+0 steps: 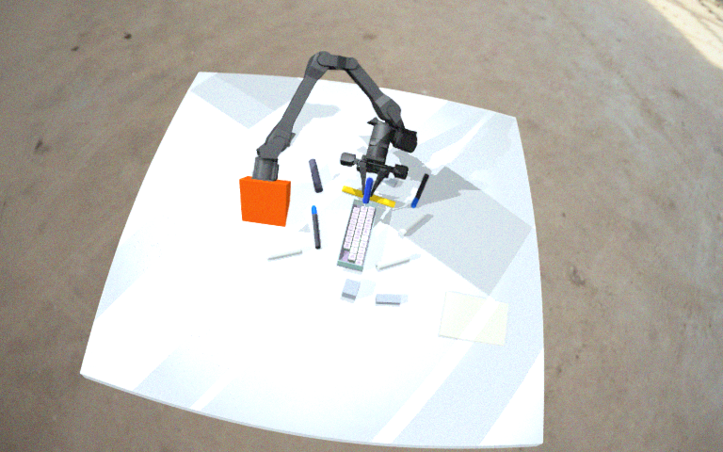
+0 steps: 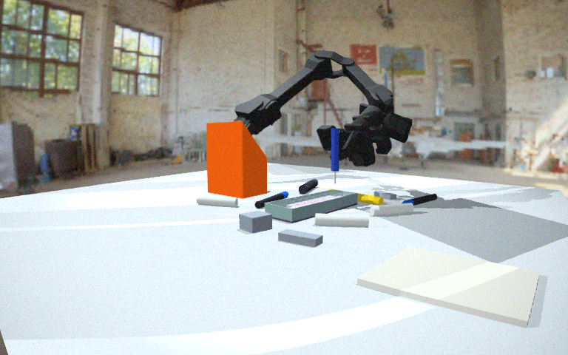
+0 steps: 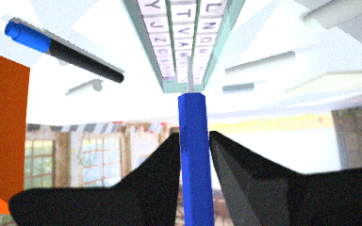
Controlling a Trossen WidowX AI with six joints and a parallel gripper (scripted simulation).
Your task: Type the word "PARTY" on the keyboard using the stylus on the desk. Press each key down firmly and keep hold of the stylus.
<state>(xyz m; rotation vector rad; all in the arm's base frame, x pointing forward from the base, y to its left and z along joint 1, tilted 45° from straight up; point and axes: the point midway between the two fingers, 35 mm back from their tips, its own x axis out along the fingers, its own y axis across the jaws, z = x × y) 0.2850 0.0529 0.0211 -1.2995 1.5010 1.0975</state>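
Right now my gripper tip is 90 mm above the yellow marker, 80 mm to the right of it and 10 mm short of it. From my gripper tip the other things lie so: dark marker: 150 mm behind, 130 mm to the left, 90 mm below; then blue stylus: 10 mm below; then pale flat pad: 340 mm ahead, 290 mm to the right, 100 mm below.
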